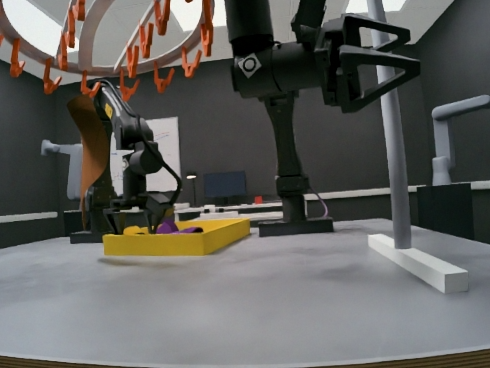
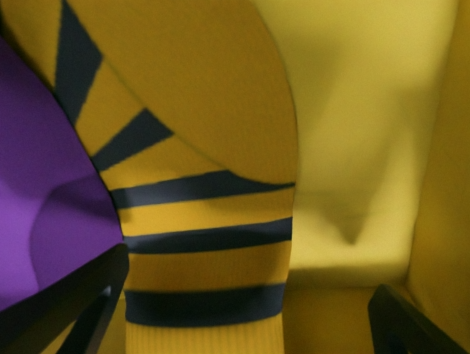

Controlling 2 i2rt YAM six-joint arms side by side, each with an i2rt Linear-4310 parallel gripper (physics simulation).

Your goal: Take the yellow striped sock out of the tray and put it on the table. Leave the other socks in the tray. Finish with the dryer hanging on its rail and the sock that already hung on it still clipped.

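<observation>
The yellow striped sock lies in the yellow tray, beside a purple sock. My right gripper is open and low at the tray, its fingers apart on either side of the striped sock's cuff end; nothing is gripped. My left gripper is open and empty, high at the upper right. The dryer with orange clips hangs at the upper left, partly cut off. A brown-orange sock hangs below its clips; its upper end is near a clip.
A grey upright pole stands on a white foot at the right of the table, beneath my left gripper. The dryer's clips hang above my right arm. The tray's walls stand around the socks. The dryer's rail does not clearly show.
</observation>
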